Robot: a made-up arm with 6 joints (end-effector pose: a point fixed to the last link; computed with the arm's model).
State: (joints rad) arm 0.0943 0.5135 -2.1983 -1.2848 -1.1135 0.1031
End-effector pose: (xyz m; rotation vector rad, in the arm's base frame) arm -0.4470 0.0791 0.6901 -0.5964 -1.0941 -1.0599
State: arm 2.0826 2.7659 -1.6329 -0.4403 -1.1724 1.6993
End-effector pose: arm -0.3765 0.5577 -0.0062 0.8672 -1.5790 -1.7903
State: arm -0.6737 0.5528 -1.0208 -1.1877 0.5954 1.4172
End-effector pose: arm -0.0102 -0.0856 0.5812 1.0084 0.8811 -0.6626
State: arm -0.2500 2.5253 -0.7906 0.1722 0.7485 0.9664
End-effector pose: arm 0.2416 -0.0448 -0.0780 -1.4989 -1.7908 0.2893
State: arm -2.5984 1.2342 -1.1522 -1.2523 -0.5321 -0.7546
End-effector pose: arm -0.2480 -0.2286 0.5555 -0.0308 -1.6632 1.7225
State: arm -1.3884 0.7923 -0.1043 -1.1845 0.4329 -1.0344
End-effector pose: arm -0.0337 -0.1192 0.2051 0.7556 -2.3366 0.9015
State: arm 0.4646 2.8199 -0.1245 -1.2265 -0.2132 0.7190
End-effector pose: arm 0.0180 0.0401 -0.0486 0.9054 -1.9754 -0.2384
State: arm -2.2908 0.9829 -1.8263 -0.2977 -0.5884 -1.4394
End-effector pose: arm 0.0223 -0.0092 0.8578 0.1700 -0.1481 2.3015
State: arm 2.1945 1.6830 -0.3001 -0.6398 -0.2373 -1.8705
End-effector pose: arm -0.1679 0.1997 0.1086 -1.8683 -1.8916 0.0902
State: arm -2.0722 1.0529 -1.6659 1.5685 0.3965 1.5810
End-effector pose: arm -0.0281 -0.1646 0.7730 0.8034 -0.5890 1.1652
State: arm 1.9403 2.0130 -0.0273 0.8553 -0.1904 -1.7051
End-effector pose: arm -0.0233 0.1153 0.0349 2.9825 -0.4934 0.3437
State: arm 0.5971 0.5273 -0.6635 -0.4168 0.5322 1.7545
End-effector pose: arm 0.0997 0.0328 0.4161 0.9204 1.7887 1.1642
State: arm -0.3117 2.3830 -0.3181 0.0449 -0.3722 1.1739
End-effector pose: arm 0.2086 -0.0696 -0.0616 -2.1553 -2.2515 0.0468
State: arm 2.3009 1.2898 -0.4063 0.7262 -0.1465 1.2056
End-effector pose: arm -0.1705 0.2108 0.2338 0.4164 -2.5129 -1.0962
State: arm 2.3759 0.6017 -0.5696 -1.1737 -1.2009 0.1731
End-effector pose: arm -0.1169 -0.0551 0.4813 -0.9349 -1.0965 1.9474
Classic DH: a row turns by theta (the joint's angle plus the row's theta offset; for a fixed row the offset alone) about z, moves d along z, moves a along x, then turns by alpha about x. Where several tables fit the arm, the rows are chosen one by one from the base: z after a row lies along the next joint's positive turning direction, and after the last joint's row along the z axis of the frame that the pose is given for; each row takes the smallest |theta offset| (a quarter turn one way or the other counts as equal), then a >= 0, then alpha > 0; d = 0 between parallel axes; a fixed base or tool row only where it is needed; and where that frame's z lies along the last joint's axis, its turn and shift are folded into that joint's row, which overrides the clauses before.
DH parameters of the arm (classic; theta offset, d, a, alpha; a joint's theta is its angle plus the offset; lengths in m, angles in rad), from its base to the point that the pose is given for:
joint 1: 0 0.126 0 -1.5708
joint 2: 0.1372 0 -0.3876 0
joint 3: 1.3464 0 -0.0252 1.5708
joint 4: 0 0.2863 0 -1.5708
joint 5: 0 0 0.0002 1.5708
joint 6: 0 0.1405 0 0

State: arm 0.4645 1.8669 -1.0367 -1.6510 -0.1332 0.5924
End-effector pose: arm 0.4318 0.2369 0.2073 -1.6497 1.6324 -0.1468
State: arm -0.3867 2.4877 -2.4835 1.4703 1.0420 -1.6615
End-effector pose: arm 0.6862 -0.1490 0.3600 -0.6788 1.4771 0.3357
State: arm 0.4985 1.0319 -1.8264 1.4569 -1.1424 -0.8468
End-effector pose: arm 0.0932 -0.0937 0.7742 1.1154 0.4264 0.5895
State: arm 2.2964 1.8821 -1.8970 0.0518 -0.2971 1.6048
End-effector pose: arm -0.3832 0.4352 0.5839 0.4420 -1.3817 -2.0133
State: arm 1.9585 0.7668 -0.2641 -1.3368 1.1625 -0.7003
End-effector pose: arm 0.0893 0.1134 0.2883 -2.1463 -0.1393 -1.2042
